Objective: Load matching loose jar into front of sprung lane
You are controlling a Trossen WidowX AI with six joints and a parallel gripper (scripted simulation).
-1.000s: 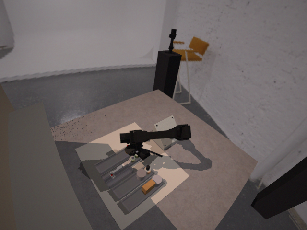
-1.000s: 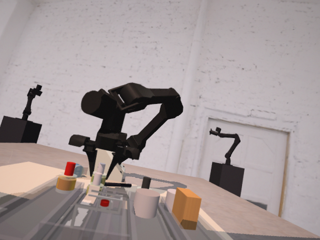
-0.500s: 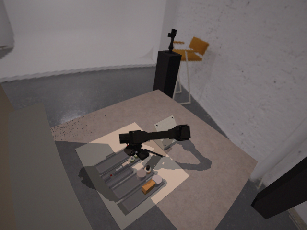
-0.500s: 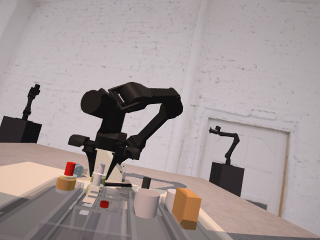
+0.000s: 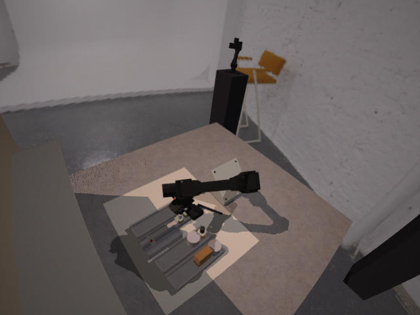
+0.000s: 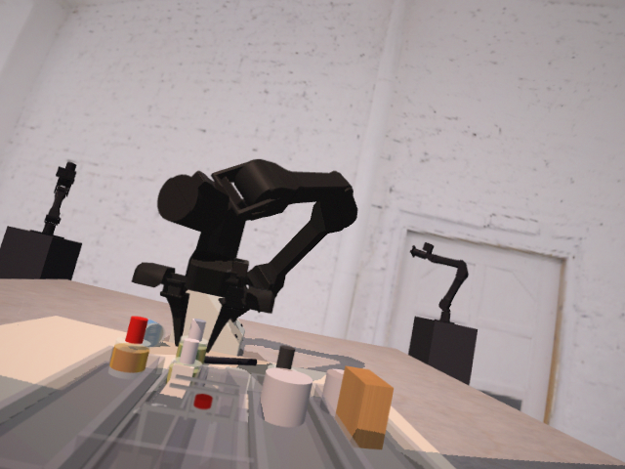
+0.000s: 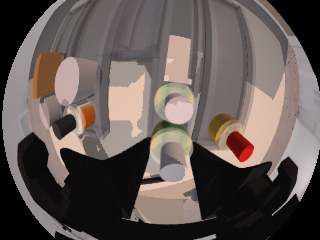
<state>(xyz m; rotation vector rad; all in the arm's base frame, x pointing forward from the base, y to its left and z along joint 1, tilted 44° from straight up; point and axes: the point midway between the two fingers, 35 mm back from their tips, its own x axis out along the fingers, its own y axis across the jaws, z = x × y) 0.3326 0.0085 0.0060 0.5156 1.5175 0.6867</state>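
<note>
My gripper tip is now 140 mm past the black stick, 30 mm to the right of it and 40 mm above it. From my gripper tip the other things lie so: sprung lane (140 mm ahead, 40 mm to the left, 30 mm below); then red mark (220 mm ahead, 60 mm to the left, 20 mm above).
</note>
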